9 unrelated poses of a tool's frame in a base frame.
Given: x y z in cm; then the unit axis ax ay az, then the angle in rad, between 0 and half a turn.
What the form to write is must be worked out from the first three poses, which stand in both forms.
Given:
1: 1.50 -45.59 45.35 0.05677 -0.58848 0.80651 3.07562
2: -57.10 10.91 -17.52 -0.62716 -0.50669 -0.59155 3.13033
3: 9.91 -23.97 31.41 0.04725 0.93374 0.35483 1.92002
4: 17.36 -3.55 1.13 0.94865 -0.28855 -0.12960 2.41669
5: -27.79 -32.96 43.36 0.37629 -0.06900 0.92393 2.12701
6: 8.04 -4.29 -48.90 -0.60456 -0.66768 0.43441 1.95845
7: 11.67 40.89 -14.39 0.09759 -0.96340 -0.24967 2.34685
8: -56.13 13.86 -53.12 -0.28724 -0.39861 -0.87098 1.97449
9: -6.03 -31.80 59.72 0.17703 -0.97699 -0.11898 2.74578
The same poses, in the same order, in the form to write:
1: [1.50 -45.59 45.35], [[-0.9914 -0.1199 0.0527], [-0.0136 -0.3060 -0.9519], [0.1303 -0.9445 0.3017]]
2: [-57.10 10.91 -17.52], [[-0.2133 0.6422 0.7363], [0.6289 -0.4865 0.6065], [0.7477 0.5924 -0.3001]]
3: [9.91 -23.97 31.41], [[-0.3392 -0.2742 0.8999], [0.3926 0.8280 0.4003], [-0.8549 0.4891 -0.1732]]
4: [17.36 -3.55 1.13], [[0.8250 -0.3927 -0.4063], [-0.5646 -0.6030 -0.5636], [-0.0237 0.6944 -0.7192]]
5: [-27.79 -32.96 43.36], [[-0.3116 -0.8243 0.4726], [0.7450 -0.5207 -0.4170], [0.5898 0.2222 0.7764]]
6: [8.04 -4.29 -48.90], [[0.1256 0.1541 -0.9800], [0.9584 0.2363 0.1600], [0.2562 -0.9594 -0.1180]]
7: [11.67 40.89 -14.39], [[-0.6843 0.0183 -0.7290], [-0.3381 0.8778 0.3394], [0.6461 0.4787 -0.5945]]
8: [-56.13 13.86 -53.12], [[-0.2779 0.9604 -0.0181], [-0.6415 -0.1715 0.7477], [0.7150 0.2194 0.6638]]
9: [-6.03 -31.80 59.72], [[-0.8624 -0.2867 -0.4172], [-0.3784 0.9125 0.1552], [0.3362 0.2918 -0.8955]]
